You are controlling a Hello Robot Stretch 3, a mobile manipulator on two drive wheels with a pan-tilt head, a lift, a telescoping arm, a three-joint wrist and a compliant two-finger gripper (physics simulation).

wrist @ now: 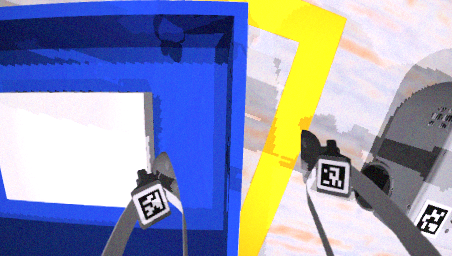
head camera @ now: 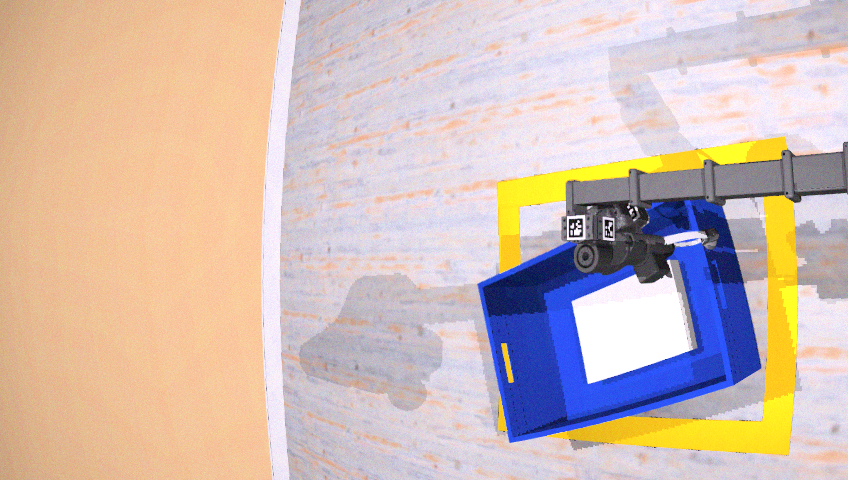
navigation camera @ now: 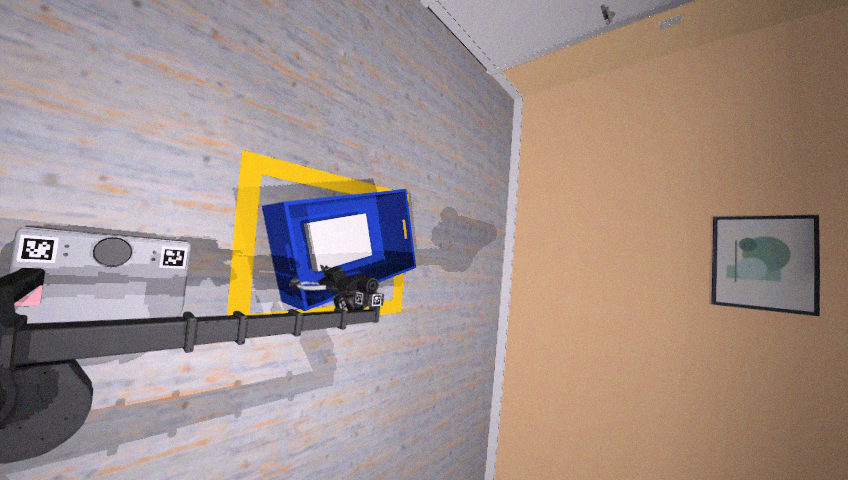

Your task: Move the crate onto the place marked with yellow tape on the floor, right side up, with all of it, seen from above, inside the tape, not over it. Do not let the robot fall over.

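Frame: origin at the robot's base, x right, y ahead, z up, level; millimetres.
Seen in the pictures: gripper, fingertip midpoint: (head camera: 691,254) (navigation camera: 306,276); robot's base, origin of the base link: (navigation camera: 113,250).
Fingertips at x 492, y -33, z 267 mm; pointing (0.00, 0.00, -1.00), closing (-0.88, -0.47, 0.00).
Pixels of each thing's top centre, then the offset from my fingertips to it. "*": a spot on its surface instead.
- blue crate, middle of its top: (head camera: 595,331) (navigation camera: 362,241) dx +256, dy +149, dz -47 mm
- yellow tape, surface spot: (head camera: 779,333) (navigation camera: 248,223) * dx -130, dy +169, dz -267 mm
- white block, middle of its top: (head camera: 628,325) (navigation camera: 343,240) dx +256, dy +149, dz -196 mm
The blue crate (head camera: 714,333) (navigation camera: 389,217) (wrist: 195,125) stands right side up on the floor, turned at an angle to the yellow tape (head camera: 779,333) (navigation camera: 245,226) (wrist: 295,90). In the head view its left end and lower left corner reach over the tape; the right tape strip shows beyond its other end. A white block (head camera: 630,333) (navigation camera: 342,240) (wrist: 75,145) lies inside. My gripper (head camera: 708,239) (navigation camera: 295,284) (wrist: 236,159) is open above the crate's robot-side end wall. In the wrist view one finger is over the crate's inside, the other over the tape outside. Fingertip height is unclear.
The robot base (navigation camera: 113,279) is at the left in the navigation view, beyond the tape. The extended arm (head camera: 743,178) (navigation camera: 208,333) runs above the tape and the crate's side. An orange wall (head camera: 130,237) (navigation camera: 595,237) stands past the crate's far end, with a framed picture (navigation camera: 765,264).
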